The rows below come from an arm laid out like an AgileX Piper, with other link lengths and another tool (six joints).
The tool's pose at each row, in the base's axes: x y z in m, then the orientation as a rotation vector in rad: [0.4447, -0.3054, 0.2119, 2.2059, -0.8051, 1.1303]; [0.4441, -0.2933, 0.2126, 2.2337, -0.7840, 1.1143]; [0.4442, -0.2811, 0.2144, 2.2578, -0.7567, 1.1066]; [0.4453, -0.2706, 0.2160, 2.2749, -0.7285, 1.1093]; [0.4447, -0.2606, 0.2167, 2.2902, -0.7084, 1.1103]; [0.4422, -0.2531, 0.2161, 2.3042, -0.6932, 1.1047]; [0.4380, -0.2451, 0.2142, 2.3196, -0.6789, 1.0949]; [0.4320, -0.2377, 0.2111, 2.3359, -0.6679, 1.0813]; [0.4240, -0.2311, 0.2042, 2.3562, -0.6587, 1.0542]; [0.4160, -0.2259, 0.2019, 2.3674, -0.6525, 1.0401]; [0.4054, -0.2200, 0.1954, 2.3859, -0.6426, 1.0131]
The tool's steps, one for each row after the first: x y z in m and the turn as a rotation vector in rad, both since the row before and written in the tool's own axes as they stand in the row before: [-0.0029, -0.0077, -0.0089, 0.0155, -0.0167, -0.0183]; [-0.0017, -0.0082, -0.0090, 0.0177, -0.0090, -0.0200]; [-0.0008, -0.0079, -0.0071, 0.0177, 0.0000, -0.0175]; [-0.0022, -0.0068, -0.0071, 0.0148, -0.0021, -0.0123]; [-0.0036, -0.0041, -0.0058, 0.0101, -0.0061, -0.0110]; [-0.0057, -0.0038, -0.0062, 0.0092, -0.0093, -0.0115]; [-0.0075, -0.0026, -0.0061, 0.0079, -0.0125, -0.0102]; [-0.0115, -0.0017, -0.0045, 0.0048, -0.0221, -0.0125]; [-0.0077, 0.0002, -0.0061, 0.0033, -0.0115, -0.0073]; [-0.0127, 0.0002, -0.0053, 0.0039, -0.0211, -0.0129]
